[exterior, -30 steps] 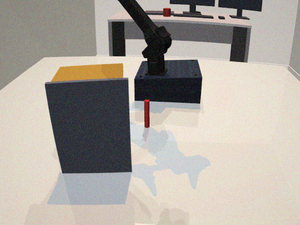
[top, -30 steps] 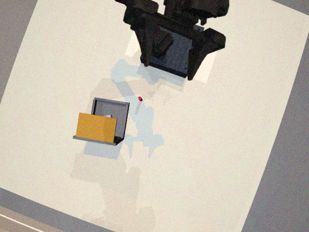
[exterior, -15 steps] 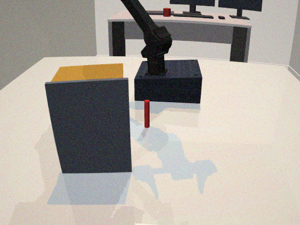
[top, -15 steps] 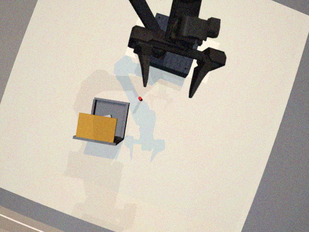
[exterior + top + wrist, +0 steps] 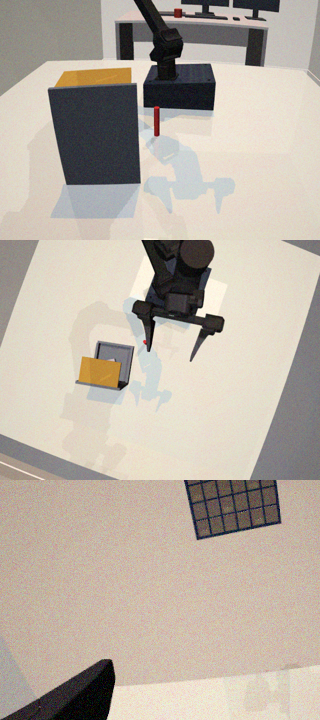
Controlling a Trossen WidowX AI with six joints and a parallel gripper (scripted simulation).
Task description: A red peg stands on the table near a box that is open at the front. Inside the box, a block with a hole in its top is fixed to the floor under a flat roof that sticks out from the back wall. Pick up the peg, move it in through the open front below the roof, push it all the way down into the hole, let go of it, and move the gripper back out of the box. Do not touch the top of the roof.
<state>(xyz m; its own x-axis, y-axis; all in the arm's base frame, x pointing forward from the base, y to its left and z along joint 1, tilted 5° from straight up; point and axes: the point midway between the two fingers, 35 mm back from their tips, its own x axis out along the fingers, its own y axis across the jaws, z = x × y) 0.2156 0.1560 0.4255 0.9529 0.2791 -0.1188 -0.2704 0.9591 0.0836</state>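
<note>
The red peg lies 480 mm below my gripper tip, 100 mm to the right of it and 20 mm behind it. The rest, counted from my gripper tip: dark back wall (410 mm below, 200 mm ahead, 160 mm to the right); orange roof (310 mm below, 180 mm to the right, 160 mm ahead).
</note>
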